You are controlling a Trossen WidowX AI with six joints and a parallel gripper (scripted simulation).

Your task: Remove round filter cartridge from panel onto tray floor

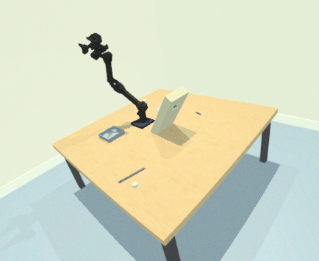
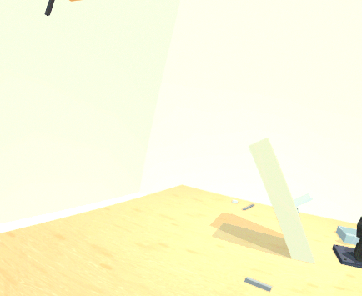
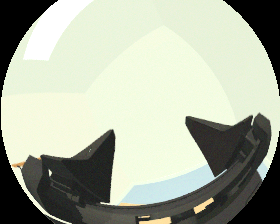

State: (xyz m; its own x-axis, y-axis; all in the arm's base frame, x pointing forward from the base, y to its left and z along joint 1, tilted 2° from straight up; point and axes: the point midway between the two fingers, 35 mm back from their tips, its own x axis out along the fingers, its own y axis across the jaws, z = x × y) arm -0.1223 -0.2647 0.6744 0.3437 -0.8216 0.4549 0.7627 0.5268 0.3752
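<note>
The round white filter cartridge is 460 mm ahead of my gripper tip, 310 mm to the left of it and 490 mm below it. From my gripper tip the other things lie so: short grey bar (400 mm ahead, 610 mm to the left, 710 mm below); then cream service panel (410 mm ahead, 310 mm to the left, 560 mm below); then grey-blue tray (80 mm ahead, 20 mm to the right, 710 mm below).
</note>
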